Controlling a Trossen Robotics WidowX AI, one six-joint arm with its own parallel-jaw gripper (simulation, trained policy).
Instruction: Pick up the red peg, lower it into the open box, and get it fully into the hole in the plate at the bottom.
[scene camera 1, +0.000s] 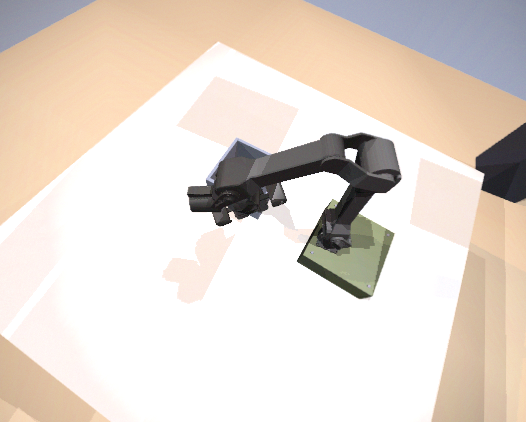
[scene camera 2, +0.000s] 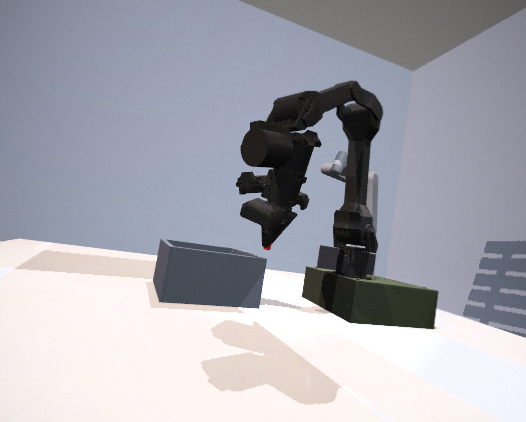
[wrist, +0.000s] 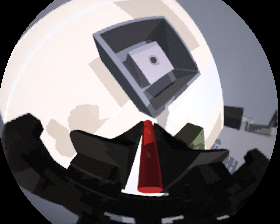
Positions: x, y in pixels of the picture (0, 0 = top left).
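Labels:
The gripper is visible in the wrist view (148, 124), in scene camera 1 (254, 206) and in scene camera 2 (266, 245). A grey box is likewise visible in the wrist view (113, 42), in scene camera 1 (239, 147) and in scene camera 2 (186, 273).

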